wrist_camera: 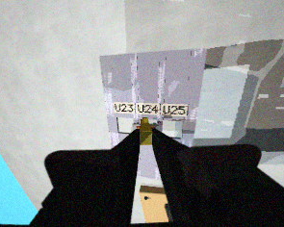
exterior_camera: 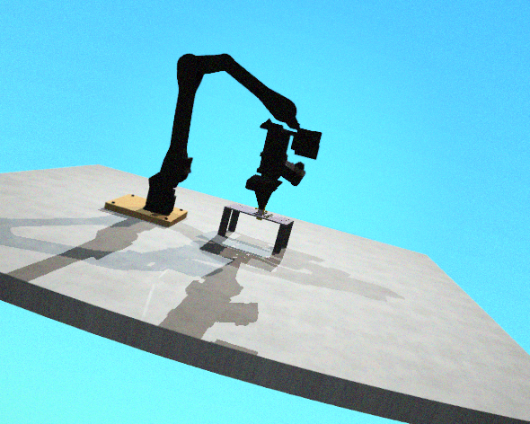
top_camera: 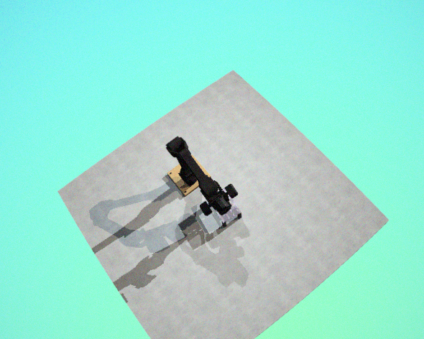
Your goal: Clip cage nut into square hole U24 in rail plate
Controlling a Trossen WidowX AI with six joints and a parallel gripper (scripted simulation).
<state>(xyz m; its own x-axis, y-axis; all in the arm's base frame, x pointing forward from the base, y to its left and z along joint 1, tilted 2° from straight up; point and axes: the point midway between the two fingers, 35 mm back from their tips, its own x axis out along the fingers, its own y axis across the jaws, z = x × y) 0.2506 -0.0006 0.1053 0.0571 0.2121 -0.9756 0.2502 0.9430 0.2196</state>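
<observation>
The cage nut is 1 cm below my gripper tip.
</observation>
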